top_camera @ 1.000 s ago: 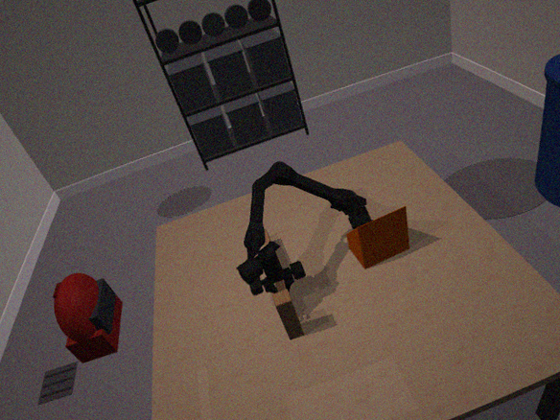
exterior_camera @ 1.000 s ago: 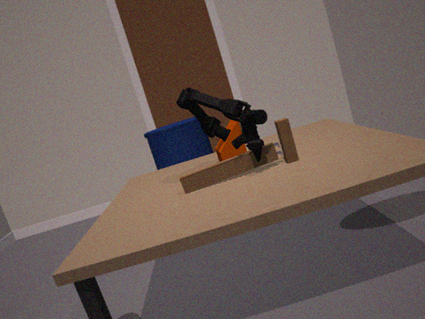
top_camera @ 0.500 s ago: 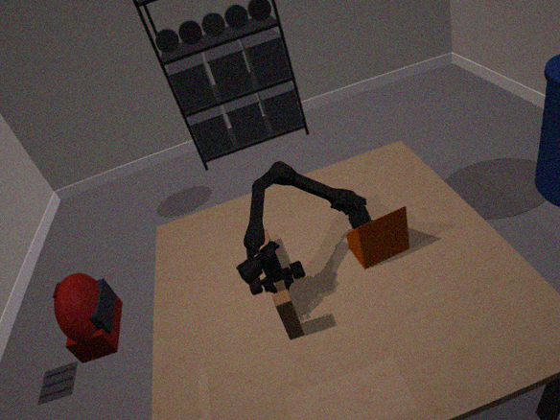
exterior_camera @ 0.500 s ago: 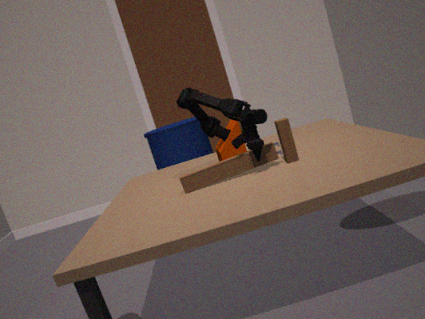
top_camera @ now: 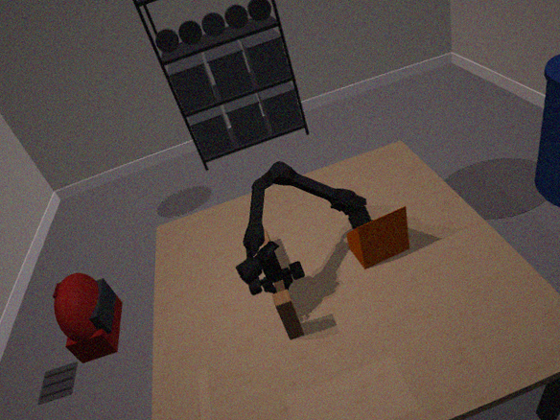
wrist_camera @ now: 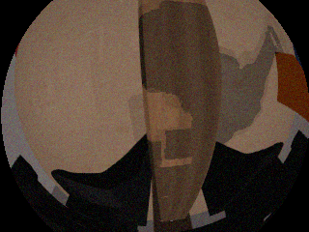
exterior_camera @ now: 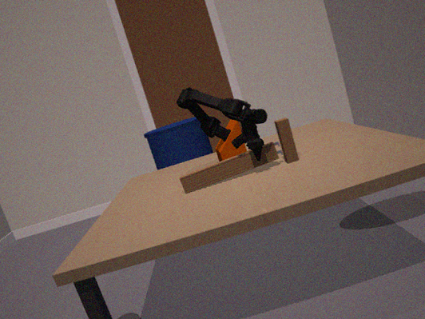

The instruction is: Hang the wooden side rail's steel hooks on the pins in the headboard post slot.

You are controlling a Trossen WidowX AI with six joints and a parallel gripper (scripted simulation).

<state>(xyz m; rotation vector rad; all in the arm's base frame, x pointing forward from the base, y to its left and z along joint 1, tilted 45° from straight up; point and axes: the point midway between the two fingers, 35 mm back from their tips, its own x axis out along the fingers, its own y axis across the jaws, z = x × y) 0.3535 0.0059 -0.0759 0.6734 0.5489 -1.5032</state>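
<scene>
The headboard post lies 10 mm ahead of my gripper tip, 130 mm to the left of it and 40 mm above it.
</scene>
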